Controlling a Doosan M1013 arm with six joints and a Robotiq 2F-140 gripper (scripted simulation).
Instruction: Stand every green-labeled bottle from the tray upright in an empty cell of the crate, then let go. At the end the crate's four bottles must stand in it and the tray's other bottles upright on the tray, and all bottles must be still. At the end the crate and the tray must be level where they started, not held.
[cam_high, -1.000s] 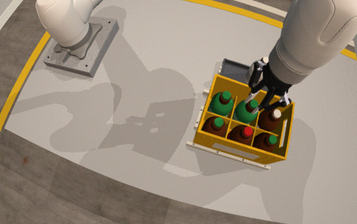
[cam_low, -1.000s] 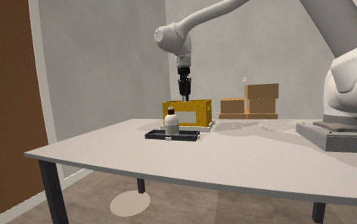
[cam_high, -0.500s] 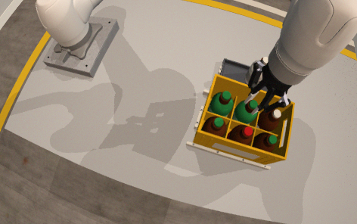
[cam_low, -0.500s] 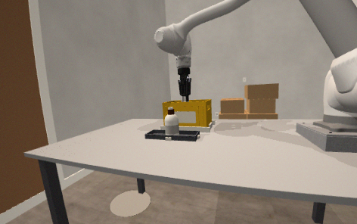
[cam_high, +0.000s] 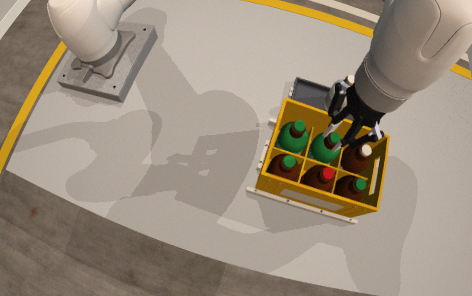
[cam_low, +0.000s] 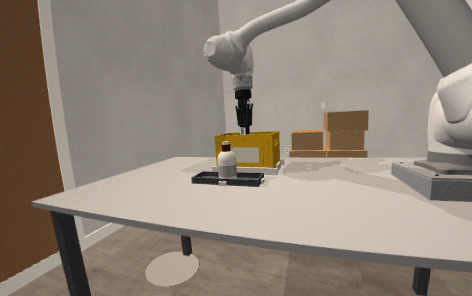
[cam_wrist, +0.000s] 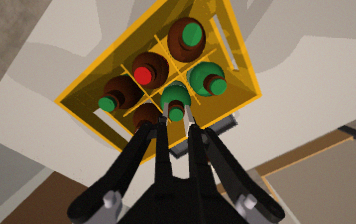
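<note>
My gripper is now 90 mm above the yellow crate and 40 mm to the left of it. From my hand the other things lie so: red-capped bottle: 90 mm below, 80 mm to the right; then brown bottle: 90 mm below, 80 mm ahead; then white-labeled bottle: 180 mm to the left, 90 mm below, 20 mm ahead.
</note>
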